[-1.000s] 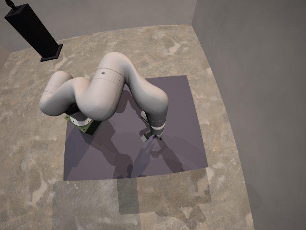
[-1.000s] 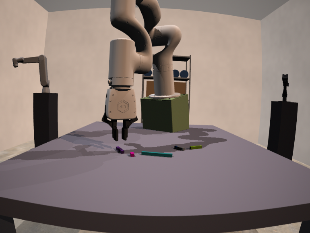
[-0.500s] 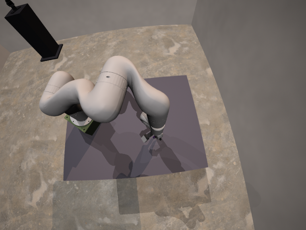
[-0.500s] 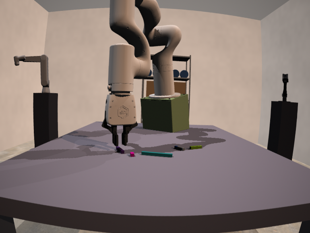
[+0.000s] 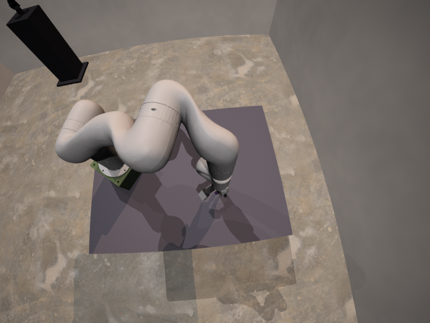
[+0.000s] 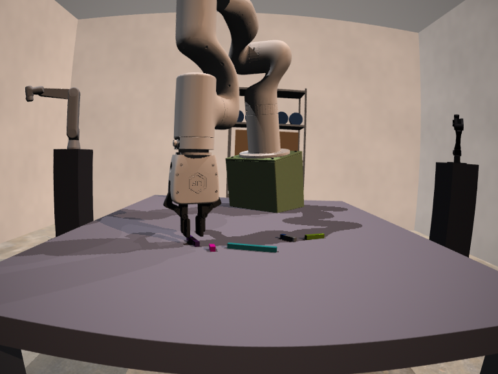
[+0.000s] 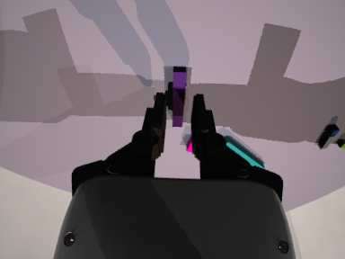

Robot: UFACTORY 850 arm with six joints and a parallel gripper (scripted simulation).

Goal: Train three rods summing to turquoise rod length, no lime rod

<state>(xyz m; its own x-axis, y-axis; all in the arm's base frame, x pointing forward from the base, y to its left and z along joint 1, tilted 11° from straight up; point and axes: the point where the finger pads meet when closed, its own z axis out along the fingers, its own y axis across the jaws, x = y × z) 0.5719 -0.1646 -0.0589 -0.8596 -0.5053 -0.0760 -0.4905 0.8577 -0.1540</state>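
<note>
Now: hand 30 mm above the purple rod. From my hand the other things lie so: blue rod (70 mm behind, 200 mm to the left, 30 mm below); turquoise rod (30 mm ahead, 130 mm to the left, 30 mm below); magenta rod (50 mm ahead, 50 mm to the left, 30 mm below).
</note>
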